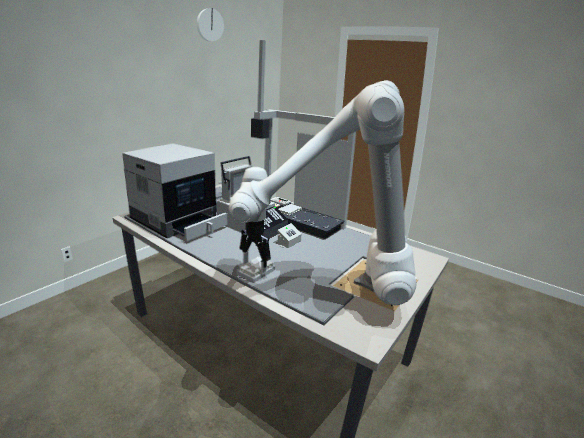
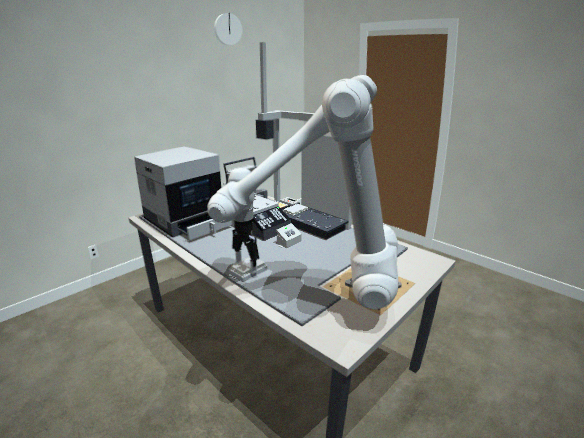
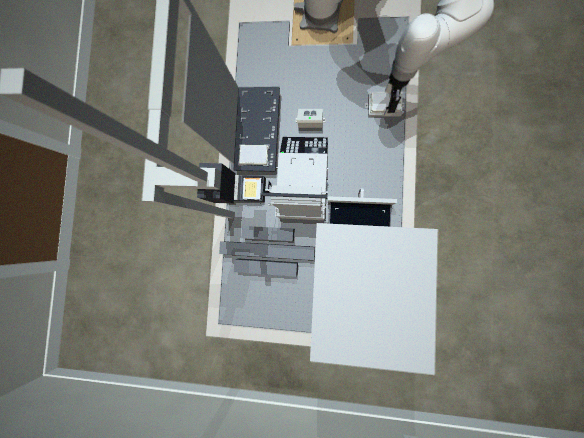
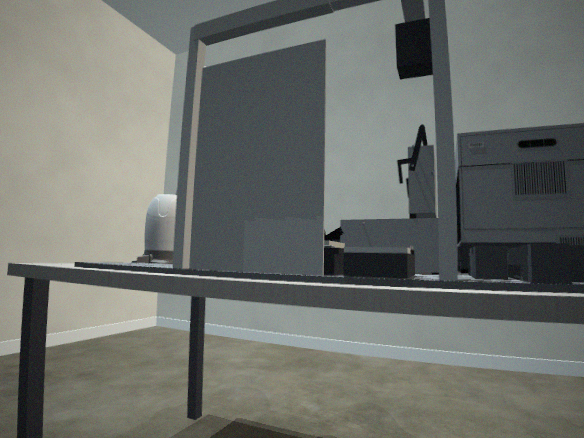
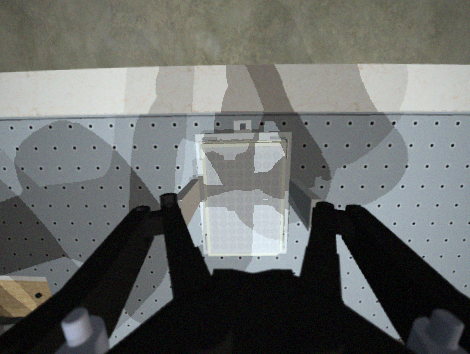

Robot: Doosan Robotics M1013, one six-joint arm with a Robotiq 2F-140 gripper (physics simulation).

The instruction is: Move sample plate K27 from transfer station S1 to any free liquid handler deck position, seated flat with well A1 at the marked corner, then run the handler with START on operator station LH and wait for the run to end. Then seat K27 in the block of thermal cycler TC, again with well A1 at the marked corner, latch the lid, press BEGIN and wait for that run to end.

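Frame: origin at the arm's base, x right, y ahead, z up, level; centimetres.
Seen in the pictures: gripper, fingertip midpoint: [image 1: 254, 269] [image 2: 246, 268] [image 3: 387, 103] [image 5: 243, 190]; arm's base, origin of the base link: [image 3: 321, 13].
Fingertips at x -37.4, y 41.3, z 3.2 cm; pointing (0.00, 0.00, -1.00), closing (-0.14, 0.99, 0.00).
Observation:
Offsets run from my fingertips to a thing's top centre. "*": to the spot under its first point. Level surfaces: height alone.
The clear, pale sample plate K27 @[dx +0.9, dy +0.1, dz +1.7 cm] [image 3: 378, 101] [image 5: 245, 210] lies flat within the light rim of transfer station S1 @[* dx -5.2, dy -5.3, dz +0.1 cm] [image 5: 200, 137] near the table's long edge. My gripper [image 1: 255, 262] [image 2: 246, 261] [image 5: 243, 190] is shut on K27, with a finger pad against each long side. No gap between plate and station can be made out. The dark handler deck @[dz +3.4 cm] [image 1: 327, 221] [image 3: 257, 107] has several corner-marked positions, with a white plate @[dx +54.2, dy +33.4, dz +5.0 cm] [image 3: 253, 155] on the end one. A small white console @[dx +32.6, dy +11.8, dz +6.0 cm] [image 1: 290, 235] [image 3: 310, 118] shows a green light. A white keypad instrument @[dx +30.5, dy +39.8, dz +13.2 cm] [image 3: 302, 182], apparently cycler TC, has its lid @[* dx +27.8, dy +54.8, dz +15.5 cm] [image 3: 300, 209] raised.
A large boxy instrument @[dx -0.1, dy +77.9, dz +37.9 cm] [image 1: 167, 175] [image 3: 375, 297] stands with its drawer @[* dx +2.9, dy +44.4, dz +3.2 cm] [image 1: 205, 227] [image 3: 362, 201] pulled out. A yellow-topped item @[dx +52.3, dy +48.1, dz +3.1 cm] [image 3: 251, 189] is beside the handler deck. A gantry post [image 1: 262, 75] holds a black box @[* dx +45.7, dy +51.6, dz +50.3 cm] [image 1: 260, 128], and a grey panel [image 4: 260, 150] stands behind the deck.

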